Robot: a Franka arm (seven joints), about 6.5 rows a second.
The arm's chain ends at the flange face. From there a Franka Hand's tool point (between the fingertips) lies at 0.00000 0.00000 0.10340 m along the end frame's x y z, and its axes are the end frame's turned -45 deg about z.
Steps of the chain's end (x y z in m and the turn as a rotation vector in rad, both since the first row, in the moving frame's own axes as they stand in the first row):
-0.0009 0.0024 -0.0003 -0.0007 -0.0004 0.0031
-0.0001 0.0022 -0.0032 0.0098 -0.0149 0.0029
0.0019 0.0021 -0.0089 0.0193 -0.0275 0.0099
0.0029 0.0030 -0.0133 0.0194 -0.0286 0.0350
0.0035 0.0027 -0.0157 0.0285 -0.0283 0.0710
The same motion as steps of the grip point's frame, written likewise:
-0.0024 0.0011 -0.0003 -0.0002 -0.0008 0.0031
-0.0020 -0.0003 -0.0032 0.0175 -0.0036 0.0029
-0.0007 -0.0006 -0.0090 0.0331 -0.0058 0.0099
-0.0007 0.0007 -0.0134 0.0339 -0.0065 0.0350
0.0007 0.0002 -0.0158 0.0402 0.0001 0.0710

